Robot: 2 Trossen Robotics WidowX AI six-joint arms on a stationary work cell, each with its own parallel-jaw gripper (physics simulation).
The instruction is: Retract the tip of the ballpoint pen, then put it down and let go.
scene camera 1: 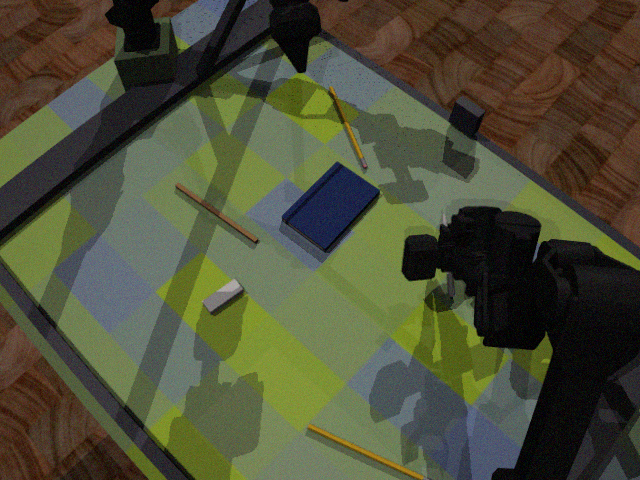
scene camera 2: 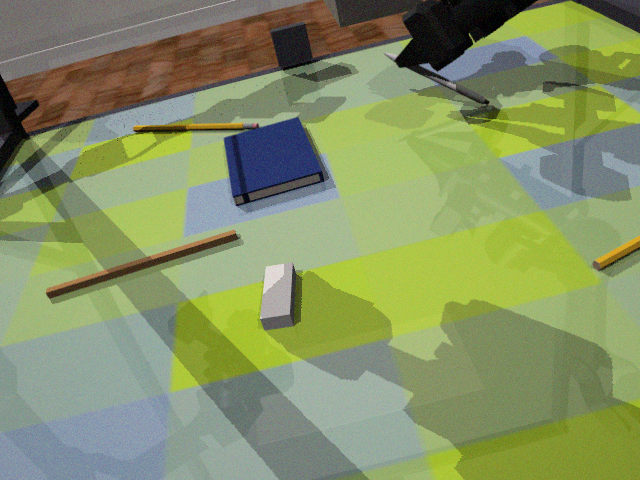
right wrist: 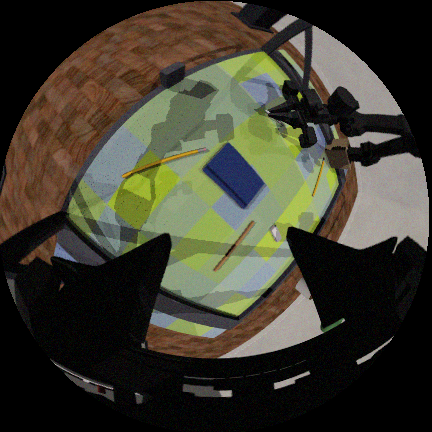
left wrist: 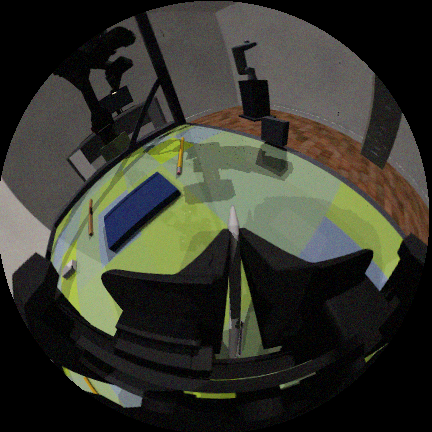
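Pixels of known places: left gripper, fingertip midpoint: (scene camera 1: 444,226) (scene camera 2: 399,62) (right wrist: 267,112) (left wrist: 233,233); right gripper, fingertip midpoint: (scene camera 1: 299,57) (right wrist: 230,236) (left wrist: 100,88); left arm's base, link origin: (right wrist: 349,153); right arm's base, link origin: (scene camera 1: 142,37) (left wrist: 111,139).
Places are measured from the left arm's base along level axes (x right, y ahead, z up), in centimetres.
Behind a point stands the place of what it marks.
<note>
The ballpoint pen (scene camera 1: 450,285) @(x 27.8, y 24.2, z -8.8 cm) (scene camera 2: 455,88) @(x 28.8, y 25.6, z -8.3 cm) (left wrist: 234,280) @(x 31.6, y 27.9, z -6.4 cm) is grey with a pale cone end and a dark far end. My left gripper (scene camera 2: 401,63) @(x 33.7, y 30.2, z -5.8 cm) (left wrist: 233,233) @(x 33.7, y 30.2, z -5.8 cm) is shut on it. The pen slants: in scene camera 2 the pale end is higher, and the dark end hangs low over the mat near its shadow. In scene camera 1 my left gripper's own body hides most of the pen. Whether the writing tip is out is too small to tell. My right gripper (right wrist: 230,236) @(x 32.9, y 58.0, z 11.8 cm) is open and empty, high over the far end of the table in scene camera 1.
A blue notebook (scene camera 1: 333,206) @(x 27.2, y 46.5, z -9.2 cm) (scene camera 2: 273,157) @(x 26.1, y 46.8, z -9.2 cm) lies mid-table, with a yellow pencil (scene camera 1: 348,128) @(x 41.4, y 54.9, z -9.8 cm) (scene camera 2: 206,126) @(x 40.6, y 53.8, z -9.9 cm) beyond it. A brown stick (scene camera 1: 217,212) @(x 14.6, y 60.1, z -9.7 cm) (scene camera 2: 142,263) @(x 14.2, y 60.4, z -9.8 cm), a white eraser (scene camera 1: 223,296) @(x 4.7, y 48.9, z -9.2 cm) (scene camera 2: 278,295) @(x 4.0, y 49.1, z -9.2 cm) and another yellow pencil (scene camera 1: 364,451) @(x 0.7, y 18.9, z -9.7 cm) lie on the patchwork surface. A dark block (scene camera 1: 466,116) @(x 54.5, y 39.6, z -6.1 cm) stands at the edge.
</note>
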